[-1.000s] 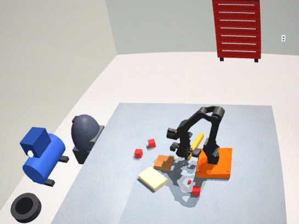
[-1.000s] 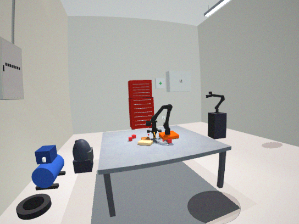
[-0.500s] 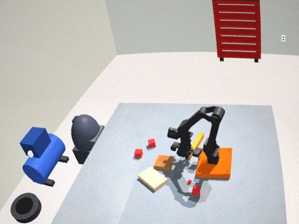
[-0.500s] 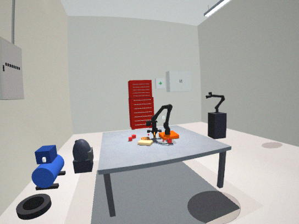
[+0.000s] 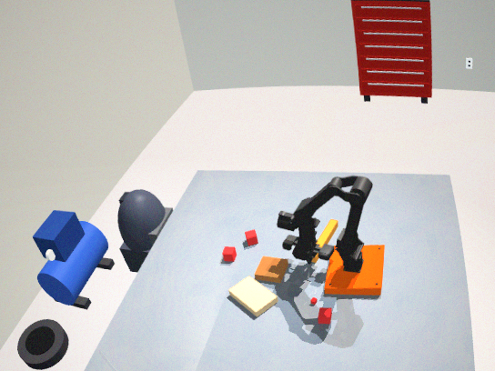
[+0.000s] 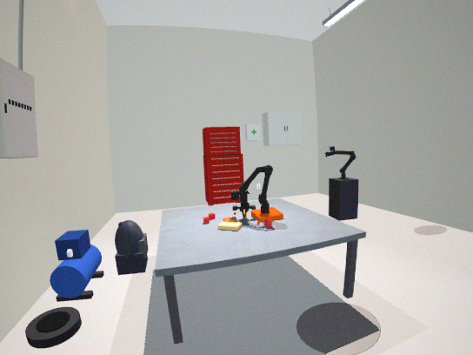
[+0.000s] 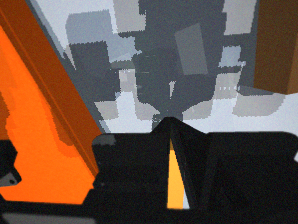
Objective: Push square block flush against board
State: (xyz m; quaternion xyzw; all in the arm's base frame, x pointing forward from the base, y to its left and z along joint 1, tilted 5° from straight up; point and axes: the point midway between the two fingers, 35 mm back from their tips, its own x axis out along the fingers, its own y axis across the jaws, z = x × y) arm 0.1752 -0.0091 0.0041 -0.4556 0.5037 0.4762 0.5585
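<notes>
My gripper tip is now 12 cm short of the square block, 7 cm to the right of it and 1 cm below it. Round my gripper tip: cream board (14 cm ahead, 21 cm to the left, 1 cm above); narrow yellow bar (2 cm behind, 12 cm to the right, 1 cm above).
</notes>
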